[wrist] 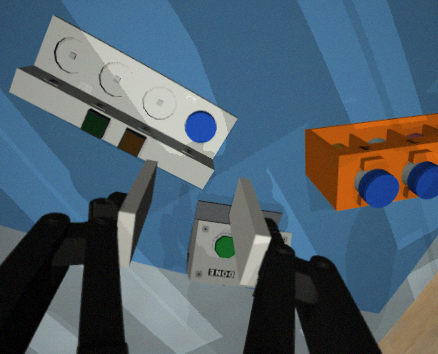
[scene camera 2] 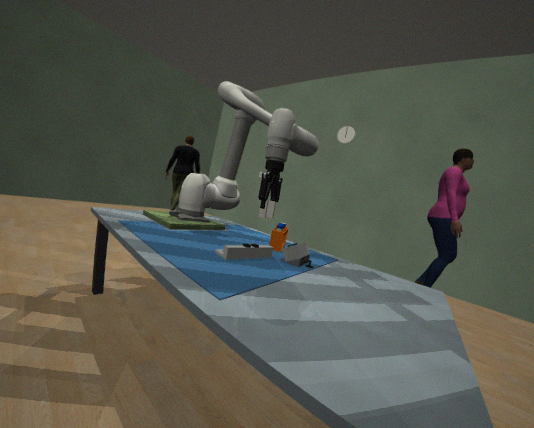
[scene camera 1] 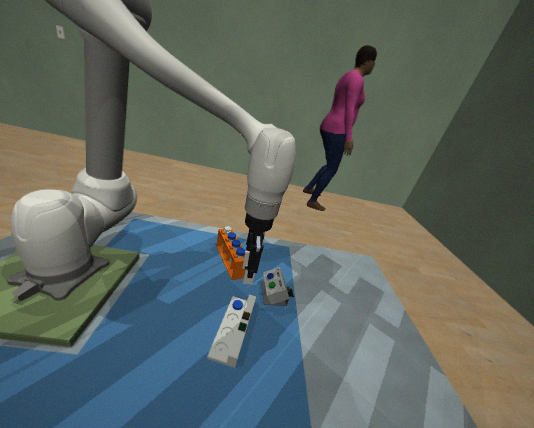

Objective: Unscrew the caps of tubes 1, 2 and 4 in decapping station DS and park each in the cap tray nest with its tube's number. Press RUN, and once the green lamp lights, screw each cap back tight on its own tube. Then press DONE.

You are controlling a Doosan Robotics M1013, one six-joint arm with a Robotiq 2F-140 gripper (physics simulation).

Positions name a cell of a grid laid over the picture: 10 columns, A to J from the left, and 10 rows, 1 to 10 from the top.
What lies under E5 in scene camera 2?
My gripper.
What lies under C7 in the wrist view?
My gripper.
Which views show my gripper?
The wrist view, scene camera 2 and scene camera 1: all of them.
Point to a grey lamp box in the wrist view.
E7
